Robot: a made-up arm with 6 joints.
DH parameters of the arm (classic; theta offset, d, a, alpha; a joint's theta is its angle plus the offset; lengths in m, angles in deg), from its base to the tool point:
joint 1: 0 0.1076 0 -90
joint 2: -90 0 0.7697 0
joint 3: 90 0.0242 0 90
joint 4: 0 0.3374 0 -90
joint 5: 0 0 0 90
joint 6: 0 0.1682 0 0
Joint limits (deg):
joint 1: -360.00..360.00
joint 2: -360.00..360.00
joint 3: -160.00..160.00
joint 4: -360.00..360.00
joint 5: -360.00..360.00
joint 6: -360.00..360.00
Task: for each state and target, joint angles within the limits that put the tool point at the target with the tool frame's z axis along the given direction. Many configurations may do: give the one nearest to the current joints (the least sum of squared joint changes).
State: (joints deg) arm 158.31 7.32 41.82 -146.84 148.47 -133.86
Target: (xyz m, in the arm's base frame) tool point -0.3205 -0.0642 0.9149 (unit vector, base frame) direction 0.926 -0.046 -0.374
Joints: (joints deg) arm 183.87 12.22 57.32 -104.72 186.43 -133.86
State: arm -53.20 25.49 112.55 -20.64 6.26 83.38
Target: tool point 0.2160 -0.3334 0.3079 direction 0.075 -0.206 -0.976
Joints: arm -59.59 24.66 148.62 21.59 -6.17 83.38
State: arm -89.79 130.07 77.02 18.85 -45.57 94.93
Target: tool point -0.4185 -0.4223 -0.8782 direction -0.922 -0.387 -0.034
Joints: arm -129.54 146.70 29.79 27.79 -84.95 94.93
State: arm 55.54 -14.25 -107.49 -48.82 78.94 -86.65
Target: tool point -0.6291 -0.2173 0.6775 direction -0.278 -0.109 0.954
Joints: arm 21.12 -30.60 -108.01 -0.10 121.23 -86.65
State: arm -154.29 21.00 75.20 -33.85 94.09 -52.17
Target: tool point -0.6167 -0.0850 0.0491 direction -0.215 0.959 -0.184
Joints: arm -159.21 67.01 126.43 -84.55 77.80 -52.17
